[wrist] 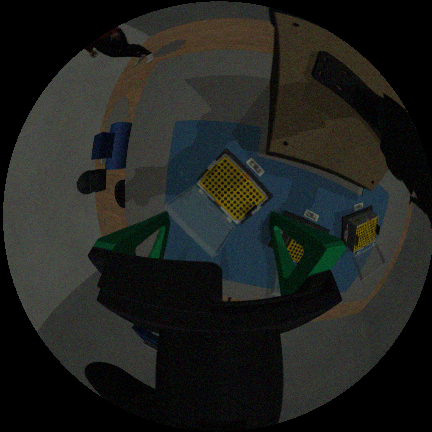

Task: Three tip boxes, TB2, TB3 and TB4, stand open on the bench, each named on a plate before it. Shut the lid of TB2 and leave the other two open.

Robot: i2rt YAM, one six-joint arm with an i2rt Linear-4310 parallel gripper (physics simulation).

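Frame: origin at the arm's base, x left, y ahead, z down, level; metres.
Seen in the pictures: gripper, fingertip midpoint: [218, 216].
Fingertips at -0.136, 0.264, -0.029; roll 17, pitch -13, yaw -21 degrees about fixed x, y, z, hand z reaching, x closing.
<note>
A point is followed by its place in that frame, as x, y, z.
A tip box [232, 189] @[-0.146, 0.268, 0.136] with a yellow perforated top stands left of the other two, its clear lid [202, 220] @[-0.172, 0.336, 0.093] swung open toward the gripper. A second tip box [295, 250] @[0.045, 0.331, 0.135] is partly hidden behind the right finger; most of its lid is hidden. A third tip box [366, 233] @[0.258, 0.194, 0.136] stands at the far right with its clear lid [370, 262] @[0.308, 0.248, 0.085] open. The name plates [255, 167] @[-0.120, 0.208, 0.191] [311, 215] @[0.063, 0.248, 0.191] [358, 206] @[0.216, 0.143, 0.191] are too blurred to read surely. My gripper [218, 216] @[-0.136, 0.264, -0.029] is open and empty, its green fingers spread wide above the left box's lid side.
The boxes stand on a blue mat [187, 145] @[-0.298, 0.214, 0.193]. A raised brown board [325, 145] @[-0.020, 0.107, 0.094] with a dark edge stands at the upper right, with a black arm [405, 145] beside it. A blue cylinder [120, 145] and dark round objects lie at the left, near the wooden table edge [112, 215].
</note>
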